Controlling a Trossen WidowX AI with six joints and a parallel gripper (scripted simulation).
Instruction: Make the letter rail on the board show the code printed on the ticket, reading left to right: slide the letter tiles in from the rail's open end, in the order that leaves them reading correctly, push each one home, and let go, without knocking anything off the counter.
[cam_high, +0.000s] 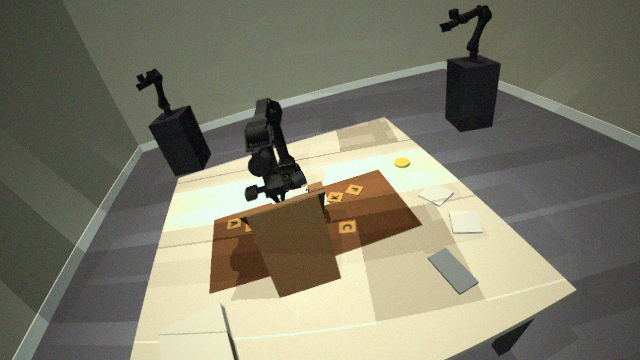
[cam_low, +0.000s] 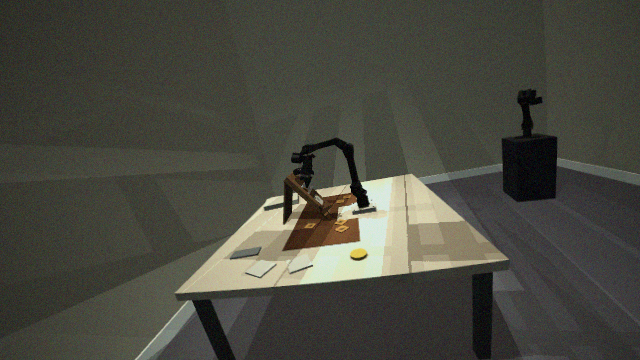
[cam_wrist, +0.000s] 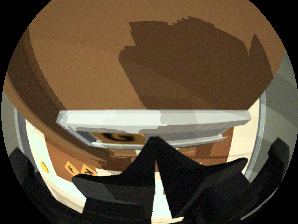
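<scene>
The orange tile marked 7 is 15 cm behind my gripper tip, 18 cm to the right of it and 18 cm below it. From my gripper tip the other things lie so: brown mat (15 cm behind, 3 cm to the left, 18 cm below); then white ticket (5 cm behind, 3 cm to the right, 9 cm below); then orange tile marked g (4 cm to the left, 1 cm below).
</scene>
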